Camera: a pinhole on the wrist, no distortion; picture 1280 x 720 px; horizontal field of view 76.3 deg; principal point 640.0 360.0 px. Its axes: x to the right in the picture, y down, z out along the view. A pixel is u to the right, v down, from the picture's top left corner.
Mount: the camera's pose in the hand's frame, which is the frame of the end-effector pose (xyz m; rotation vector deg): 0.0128 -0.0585 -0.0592 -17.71 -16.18 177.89
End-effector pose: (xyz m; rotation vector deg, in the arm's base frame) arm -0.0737 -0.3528 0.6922 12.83 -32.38 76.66
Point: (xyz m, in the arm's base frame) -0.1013 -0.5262 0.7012
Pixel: 1240 23
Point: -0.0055 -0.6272 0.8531
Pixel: 858 454
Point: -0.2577 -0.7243 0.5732
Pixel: outside the picture
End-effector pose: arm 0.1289 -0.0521 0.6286 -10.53 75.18 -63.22
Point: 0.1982 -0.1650 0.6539
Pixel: 251 93
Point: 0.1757 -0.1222 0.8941
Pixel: 952 635
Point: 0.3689 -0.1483 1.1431
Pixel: 967 530
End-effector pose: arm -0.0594 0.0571 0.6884 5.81 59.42 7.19
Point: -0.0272 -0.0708 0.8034
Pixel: 1020 475
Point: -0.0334 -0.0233 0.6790
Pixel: 518 452
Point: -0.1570 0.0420 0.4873
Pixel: behind the camera
